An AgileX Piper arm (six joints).
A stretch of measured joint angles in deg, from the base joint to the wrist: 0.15 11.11 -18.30 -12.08 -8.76 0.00; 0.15 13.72 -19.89 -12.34 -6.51 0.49; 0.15 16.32 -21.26 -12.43 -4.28 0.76; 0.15 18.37 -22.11 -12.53 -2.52 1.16; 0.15 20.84 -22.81 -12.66 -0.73 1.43; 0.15 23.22 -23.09 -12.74 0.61 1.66; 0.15 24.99 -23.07 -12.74 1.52 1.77; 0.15 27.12 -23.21 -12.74 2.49 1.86; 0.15 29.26 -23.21 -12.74 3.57 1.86; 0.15 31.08 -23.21 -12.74 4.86 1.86; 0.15 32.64 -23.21 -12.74 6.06 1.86; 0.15 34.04 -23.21 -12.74 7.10 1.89; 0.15 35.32 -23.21 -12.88 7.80 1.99; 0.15 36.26 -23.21 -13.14 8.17 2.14; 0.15 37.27 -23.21 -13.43 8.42 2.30; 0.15 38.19 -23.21 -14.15 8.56 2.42; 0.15 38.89 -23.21 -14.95 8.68 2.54; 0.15 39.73 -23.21 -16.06 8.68 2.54; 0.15 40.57 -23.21 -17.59 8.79 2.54; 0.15 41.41 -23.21 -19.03 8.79 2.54; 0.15 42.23 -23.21 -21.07 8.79 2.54; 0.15 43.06 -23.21 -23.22 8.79 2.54; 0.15 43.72 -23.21 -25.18 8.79 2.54; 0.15 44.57 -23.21 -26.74 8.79 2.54
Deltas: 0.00 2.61 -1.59 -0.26 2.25 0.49; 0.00 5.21 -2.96 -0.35 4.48 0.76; 0.00 7.26 -3.81 -0.45 6.24 1.16; 0.00 9.73 -4.51 -0.58 8.03 1.43; 0.00 12.11 -4.79 -0.66 9.37 1.66; 0.00 13.88 -4.77 -0.66 10.28 1.77; 0.00 16.01 -4.91 -0.66 11.25 1.86; 0.00 18.15 -4.91 -0.66 12.33 1.86; 0.00 19.97 -4.91 -0.66 13.62 1.86; 0.00 21.53 -4.91 -0.66 14.82 1.86; 0.00 22.93 -4.91 -0.66 15.86 1.89; 0.00 24.21 -4.91 -0.80 16.56 1.99; 0.00 25.15 -4.91 -1.06 16.93 2.14; 0.00 26.16 -4.91 -1.35 17.18 2.30; 0.00 27.08 -4.91 -2.07 17.32 2.42; 0.00 27.78 -4.91 -2.87 17.44 2.54; 0.00 28.62 -4.91 -3.98 17.44 2.54; 0.00 29.46 -4.91 -5.51 17.55 2.54; 0.00 30.30 -4.91 -6.95 17.55 2.54; 0.00 31.12 -4.91 -8.99 17.55 2.54; 0.00 31.95 -4.91 -11.14 17.55 2.54; 0.00 32.61 -4.91 -13.10 17.55 2.54; 0.00 33.46 -4.91 -14.66 17.55 2.54
